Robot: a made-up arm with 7 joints. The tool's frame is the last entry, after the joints. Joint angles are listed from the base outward. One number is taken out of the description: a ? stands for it. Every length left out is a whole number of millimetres.
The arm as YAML. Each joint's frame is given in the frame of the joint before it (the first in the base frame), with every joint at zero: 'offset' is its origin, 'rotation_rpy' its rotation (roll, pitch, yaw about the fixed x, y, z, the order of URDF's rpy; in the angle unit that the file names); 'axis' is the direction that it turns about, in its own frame. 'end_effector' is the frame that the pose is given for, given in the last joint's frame.
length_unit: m
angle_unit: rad
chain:
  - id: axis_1
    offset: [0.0, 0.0, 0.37]
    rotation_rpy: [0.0, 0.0, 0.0]
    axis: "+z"
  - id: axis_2
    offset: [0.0, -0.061, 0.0]
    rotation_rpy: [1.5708, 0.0, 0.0]
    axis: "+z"
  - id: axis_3
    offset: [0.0, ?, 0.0]
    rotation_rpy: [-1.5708, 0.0, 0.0]
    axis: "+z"
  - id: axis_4
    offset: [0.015, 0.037, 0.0]
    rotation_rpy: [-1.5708, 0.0, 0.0]
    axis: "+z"
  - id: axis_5
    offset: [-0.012, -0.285, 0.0]
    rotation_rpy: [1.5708, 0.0, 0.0]
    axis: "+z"
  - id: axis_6
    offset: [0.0, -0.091, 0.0]
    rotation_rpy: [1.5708, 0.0, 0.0]
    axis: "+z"
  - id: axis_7
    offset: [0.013, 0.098, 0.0]
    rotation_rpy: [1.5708, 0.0, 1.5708]
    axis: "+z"
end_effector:
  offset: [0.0, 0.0, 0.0]
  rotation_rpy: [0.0, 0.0, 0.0]
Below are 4 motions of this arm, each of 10 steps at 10 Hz.
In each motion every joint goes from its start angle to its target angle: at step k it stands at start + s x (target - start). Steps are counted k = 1, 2, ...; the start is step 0. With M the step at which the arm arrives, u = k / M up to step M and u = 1 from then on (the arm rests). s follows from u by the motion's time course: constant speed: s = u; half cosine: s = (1 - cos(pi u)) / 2; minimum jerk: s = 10 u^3 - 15 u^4 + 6 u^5.
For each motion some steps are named. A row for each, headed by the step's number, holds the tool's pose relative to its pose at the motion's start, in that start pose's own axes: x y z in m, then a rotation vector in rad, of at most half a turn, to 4 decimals.
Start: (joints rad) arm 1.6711 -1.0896 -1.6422 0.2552 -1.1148 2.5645 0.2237
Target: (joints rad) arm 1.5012 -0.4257 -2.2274 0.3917 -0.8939 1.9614 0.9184
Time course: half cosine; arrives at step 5
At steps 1, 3, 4, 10:
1: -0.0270 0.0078 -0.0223 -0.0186 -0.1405 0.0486
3: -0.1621 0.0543 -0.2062 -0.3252 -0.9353 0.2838
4: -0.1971 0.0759 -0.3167 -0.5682 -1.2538 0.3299
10: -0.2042 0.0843 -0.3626 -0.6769 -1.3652 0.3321

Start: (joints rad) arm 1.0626 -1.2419 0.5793 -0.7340 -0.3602 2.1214 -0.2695
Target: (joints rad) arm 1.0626 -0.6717 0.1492 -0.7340 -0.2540 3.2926 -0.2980
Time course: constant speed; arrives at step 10
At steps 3, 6, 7, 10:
3: 0.0696 -0.0162 0.0190 -0.0763 0.5411 0.0464
6: 0.1248 -0.0277 0.0347 -0.1721 1.0781 0.1043
7: 0.1409 -0.0308 0.0411 -0.2075 1.2561 0.1263
10: 0.1876 -0.0380 0.0671 -0.3207 1.7860 0.2017

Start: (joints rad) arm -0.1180 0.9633 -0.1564 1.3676 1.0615 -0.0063 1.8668
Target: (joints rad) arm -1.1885 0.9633 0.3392 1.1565 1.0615 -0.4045 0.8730
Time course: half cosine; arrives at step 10
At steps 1, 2, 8, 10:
1: -0.0063 0.0031 0.0037 -0.0007 0.0226 -0.0322
2: -0.0237 0.0118 0.0158 -0.0071 0.0889 -0.1233
8: -0.0837 0.0408 0.2421 -0.5084 0.7669 -0.8528
10: -0.0719 0.0346 0.2700 -0.6112 0.8158 -0.8928

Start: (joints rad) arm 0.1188 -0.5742 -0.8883 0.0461 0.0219 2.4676 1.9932
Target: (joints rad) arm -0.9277 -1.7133 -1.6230 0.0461 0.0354 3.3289 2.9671
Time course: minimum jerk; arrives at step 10
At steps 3, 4, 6, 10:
3: -0.0123 0.0683 -0.0850 -0.1702 -0.1930 0.0731
4: -0.0062 0.1102 -0.1868 -0.3677 -0.3376 0.1880
6: 0.0452 0.0905 -0.4598 -0.9098 -0.4508 0.6218
10: 0.0744 -0.0569 -0.6683 -1.3161 -0.2226 1.1463

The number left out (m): 0.324
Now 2 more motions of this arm.
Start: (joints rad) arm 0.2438 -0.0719 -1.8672 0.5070 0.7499 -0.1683 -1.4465
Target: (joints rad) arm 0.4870 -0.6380 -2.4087 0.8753 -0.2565 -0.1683 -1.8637
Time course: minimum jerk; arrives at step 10
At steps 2, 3, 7, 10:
2: 0.0094 -0.0026 0.0055 0.0096 -0.0902 -0.0162
3: 0.0277 -0.0084 0.0132 0.0268 -0.2535 -0.0482
7: 0.1828 -0.0827 0.0163 0.1269 -1.2718 -0.2277
10: 0.2267 -0.1121 0.0110 0.1486 -1.5043 -0.2348

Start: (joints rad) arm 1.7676 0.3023 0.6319 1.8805 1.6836 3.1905 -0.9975
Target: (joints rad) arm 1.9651 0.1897 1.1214 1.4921 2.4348 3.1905 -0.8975
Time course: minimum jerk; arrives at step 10
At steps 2, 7, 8, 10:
2: 0.0019 -0.0022 -0.0094 0.0138 -0.0554 0.0177
7: 0.0742 0.0152 -0.1245 0.1774 -0.8859 0.0658
8: 0.0903 0.0233 -0.1344 0.1945 -1.0049 0.0417
10: 0.0998 0.0281 -0.1389 0.2033 -1.0705 0.0251

